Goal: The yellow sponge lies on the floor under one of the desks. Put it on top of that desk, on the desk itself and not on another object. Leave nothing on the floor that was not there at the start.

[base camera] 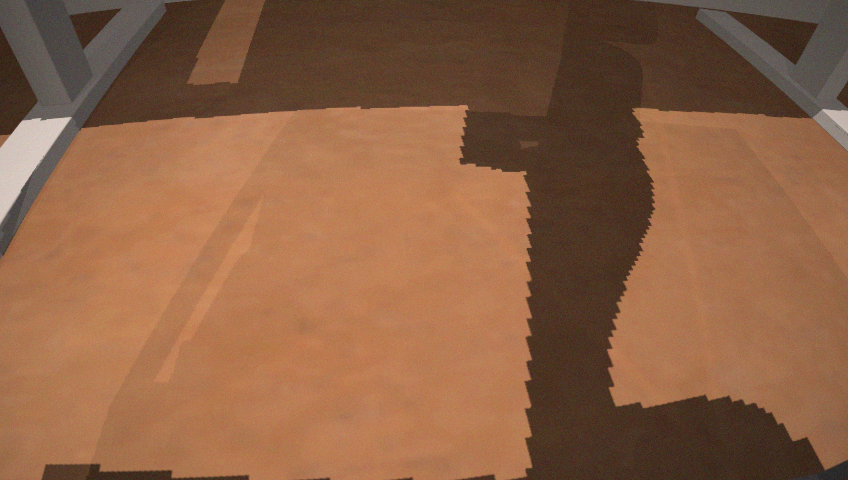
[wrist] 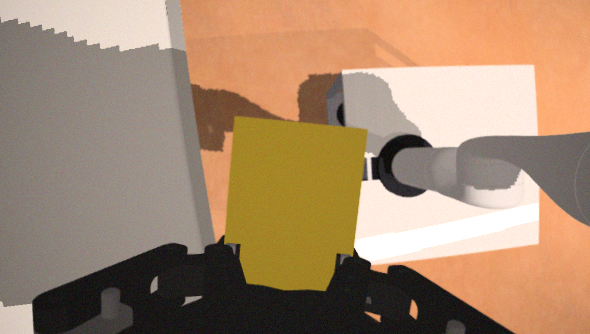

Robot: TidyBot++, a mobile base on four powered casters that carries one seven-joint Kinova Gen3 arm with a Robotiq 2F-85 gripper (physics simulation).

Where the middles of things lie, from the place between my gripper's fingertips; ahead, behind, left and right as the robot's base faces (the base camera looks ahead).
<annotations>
Now: hand 2 cm to the left of the yellow sponge point(wrist: 294, 190) and 1 cm below it.
</annotations>
